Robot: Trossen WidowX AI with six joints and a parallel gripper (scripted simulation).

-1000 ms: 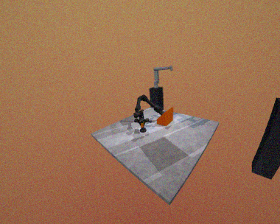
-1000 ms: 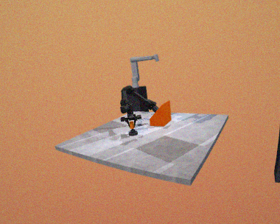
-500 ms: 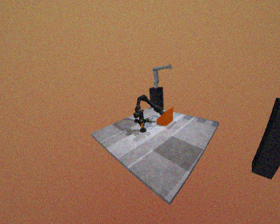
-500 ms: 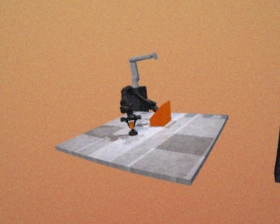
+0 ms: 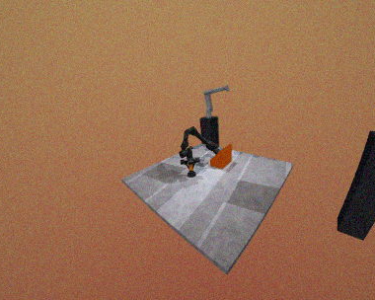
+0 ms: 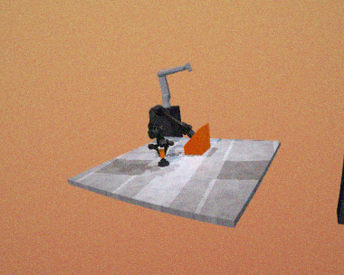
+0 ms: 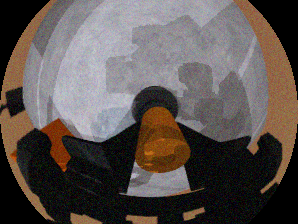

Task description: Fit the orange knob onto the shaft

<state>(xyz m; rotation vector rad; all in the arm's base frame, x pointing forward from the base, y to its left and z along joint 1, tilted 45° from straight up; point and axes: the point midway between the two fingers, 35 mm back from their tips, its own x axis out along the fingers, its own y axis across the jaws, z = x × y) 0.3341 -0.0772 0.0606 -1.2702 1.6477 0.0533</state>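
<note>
Now: gripper tip 2 cm below the orange knob. From my gripper tip the other things lie so: dark pedestal: 4 cm below.
</note>
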